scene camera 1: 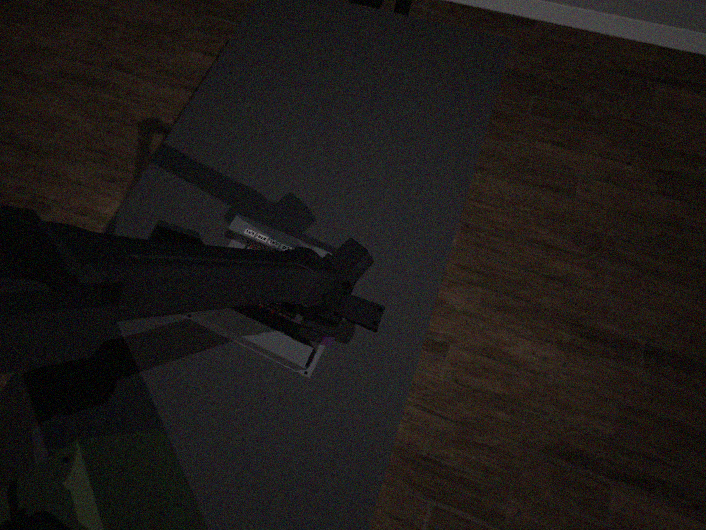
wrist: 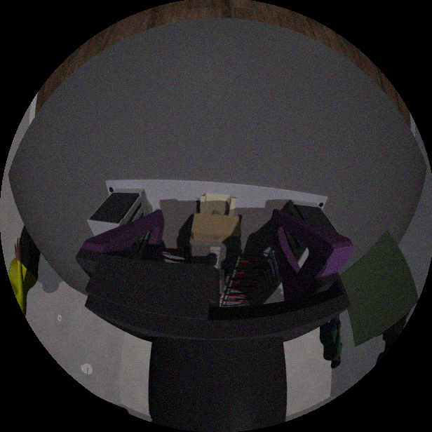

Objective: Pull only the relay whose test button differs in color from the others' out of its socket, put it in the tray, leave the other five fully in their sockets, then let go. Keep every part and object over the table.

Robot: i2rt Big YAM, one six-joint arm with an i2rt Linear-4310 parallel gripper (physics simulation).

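My gripper (wrist: pixel 217 215) is open, with its two purple fingers spread wide in the wrist view and nothing held. A block with a tan top (wrist: pixel 215 226) stands between and slightly beyond the fingers. A cream piece (wrist: pixel 218 196) is behind it. They are on a pale panel (scene camera 1: pixel 303 365) (wrist: pixel 170 190) lying on the table. In scene camera 1 the arm covers most of the panel, and a white label strip (scene camera 1: pixel 266 234) shows above the arm. The relays and their test buttons cannot be made out in the dark views. I cannot identify the tray.
Long boxes with dark slotted tops (wrist: pixel 117 207) (wrist: pixel 314 218) flank the fingers. Thin red-tipped wires (wrist: pixel 242 281) run below them. The grey table (scene camera 1: pixel 370 142) (wrist: pixel 215 100) extends beyond the panel. A green flat surface (scene camera 1: pixel 136 473) (wrist: pixel 382 285) shows off to one side.
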